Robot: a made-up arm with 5 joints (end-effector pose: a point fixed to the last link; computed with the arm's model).
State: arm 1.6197 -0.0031 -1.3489 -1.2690 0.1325
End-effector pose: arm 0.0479 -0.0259 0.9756 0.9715 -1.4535 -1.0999
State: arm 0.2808 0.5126 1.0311 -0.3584 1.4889
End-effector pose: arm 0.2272 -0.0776 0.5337 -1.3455 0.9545 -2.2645
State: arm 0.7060 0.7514 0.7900 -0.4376 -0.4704
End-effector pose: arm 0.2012 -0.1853 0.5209 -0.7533 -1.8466 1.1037
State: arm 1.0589 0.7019 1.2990 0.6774 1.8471
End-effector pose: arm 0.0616 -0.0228 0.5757 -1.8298 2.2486 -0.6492
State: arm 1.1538 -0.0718 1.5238 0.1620 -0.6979
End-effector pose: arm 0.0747 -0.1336 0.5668 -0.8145 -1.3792 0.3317
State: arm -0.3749 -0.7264 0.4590 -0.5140 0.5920
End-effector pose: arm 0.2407 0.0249 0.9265 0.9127 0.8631 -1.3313
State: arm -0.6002 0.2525 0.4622 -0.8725 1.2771
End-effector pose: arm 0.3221 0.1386 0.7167 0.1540 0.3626 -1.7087
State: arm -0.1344 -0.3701 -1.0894 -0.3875 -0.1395
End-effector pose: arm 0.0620 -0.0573 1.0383 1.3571 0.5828 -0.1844
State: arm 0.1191 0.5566 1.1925 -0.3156 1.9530
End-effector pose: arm 0.1749 -0.0461 0.5226 -1.7111 0.4431 -1.6981
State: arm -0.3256 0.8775 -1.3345 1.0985 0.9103
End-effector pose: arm 0.3957 0.0731 0.7560 -0.6051 0.9981 -2.0568
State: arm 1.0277 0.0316 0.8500 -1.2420 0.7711
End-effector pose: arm 0.1931 -0.2519 0.7373 -1.2338 -0.4186 2.7929
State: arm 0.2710 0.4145 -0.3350 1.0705 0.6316
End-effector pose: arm 0.3602 -0.1217 0.6956 0.7013 -1.8106 2.3292
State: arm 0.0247 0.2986 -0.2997 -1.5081 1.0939
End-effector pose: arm 0.3127 -0.0403 0.8870 1.6555 -0.2124 -1.5066
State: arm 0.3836 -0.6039 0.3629 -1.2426 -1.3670
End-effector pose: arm 0.1872 -0.1244 0.9436 0.9823 1.2746 0.1667
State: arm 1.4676 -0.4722 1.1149 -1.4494 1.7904
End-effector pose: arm 0.0869 -0.2347 0.7910 -0.2204 0.9521 2.2256
